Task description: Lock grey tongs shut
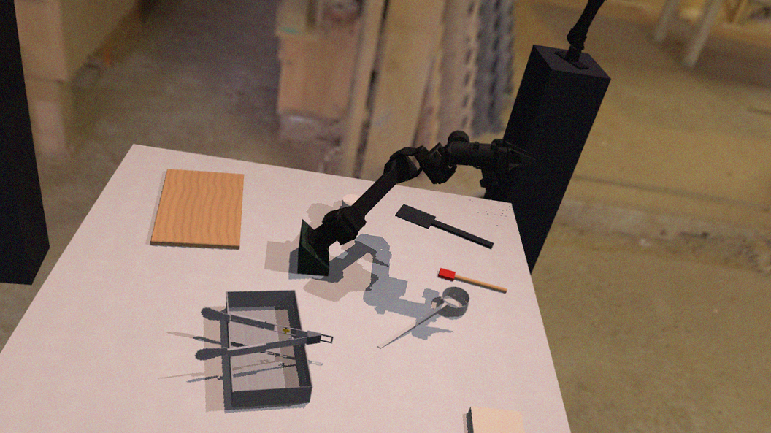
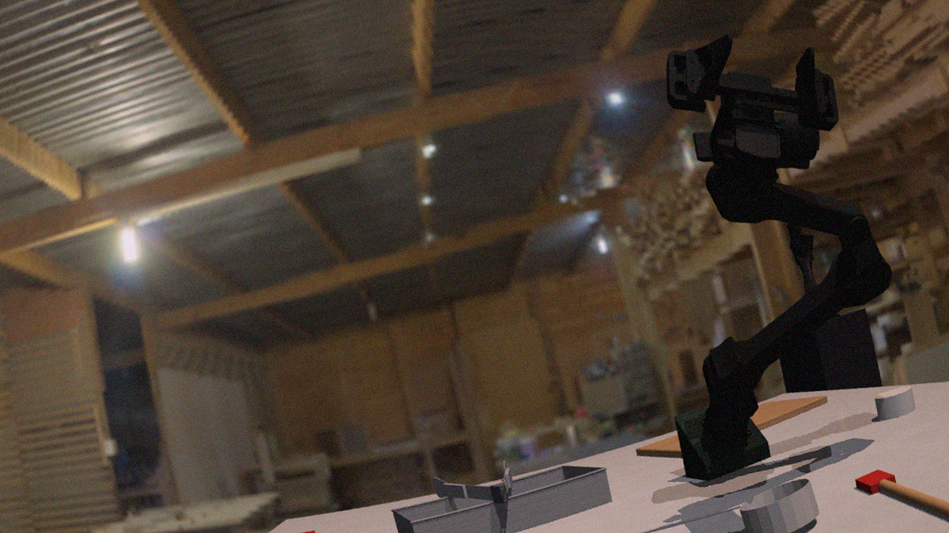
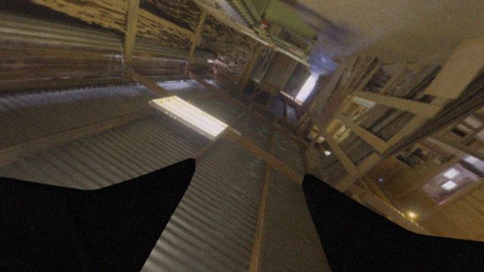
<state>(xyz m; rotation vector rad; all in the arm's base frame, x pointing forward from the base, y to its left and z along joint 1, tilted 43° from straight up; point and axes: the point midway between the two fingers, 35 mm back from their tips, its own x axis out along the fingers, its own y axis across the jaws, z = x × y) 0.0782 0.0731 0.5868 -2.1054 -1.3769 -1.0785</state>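
My gripper tip is 260 mm short of the dark grey roasting tin, 600 mm to the left of it and 420 mm above it. Also, from my gripper tip: cream block 510 mm ahead, 80 mm to the right, 440 mm below; then black spatula 300 mm behind, 80 mm to the right, 450 mm below; then white cylinder 350 mm behind, 360 mm to the right, 430 mm below.
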